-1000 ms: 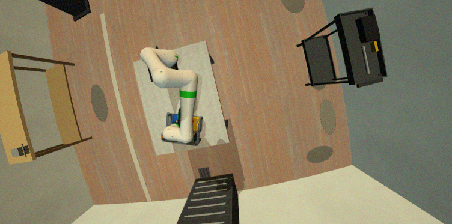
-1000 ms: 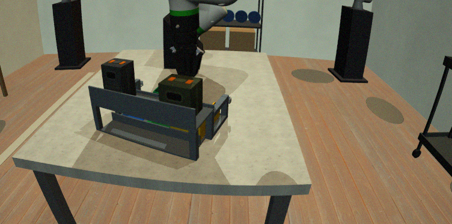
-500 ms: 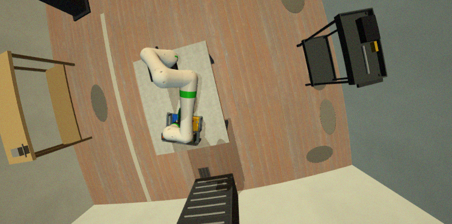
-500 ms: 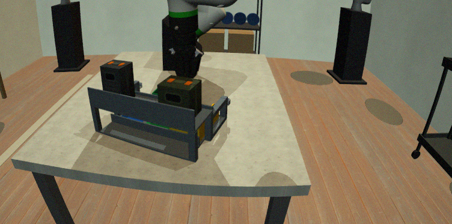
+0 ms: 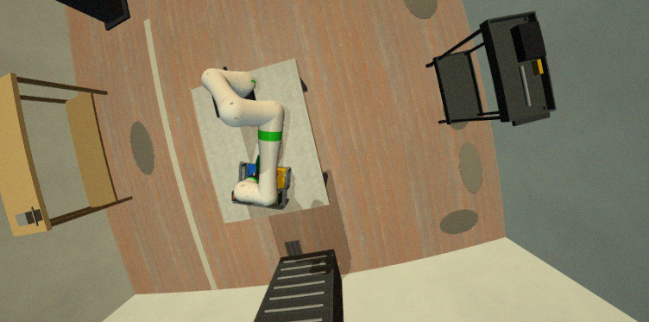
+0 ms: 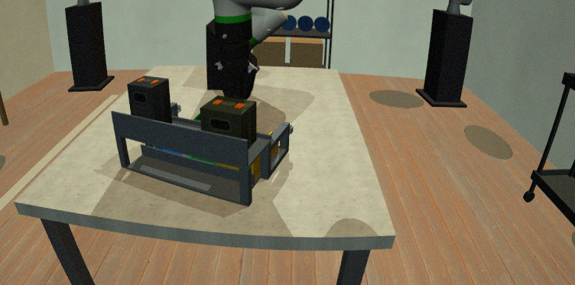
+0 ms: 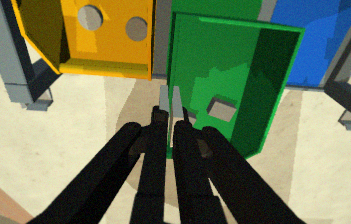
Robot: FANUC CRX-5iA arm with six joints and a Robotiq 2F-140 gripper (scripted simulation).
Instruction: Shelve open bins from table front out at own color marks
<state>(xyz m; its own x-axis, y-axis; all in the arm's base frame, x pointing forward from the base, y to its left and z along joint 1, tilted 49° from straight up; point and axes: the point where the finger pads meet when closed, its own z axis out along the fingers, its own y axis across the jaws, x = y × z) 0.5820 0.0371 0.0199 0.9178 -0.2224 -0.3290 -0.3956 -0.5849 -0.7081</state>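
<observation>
My gripper is now 4 cm to the left of the green bin, 4 cm above it and 3 cm past it. From my hand the other things lie so: yellow bin 11 cm ahead, 5 cm below, 3 cm to the left.
</observation>
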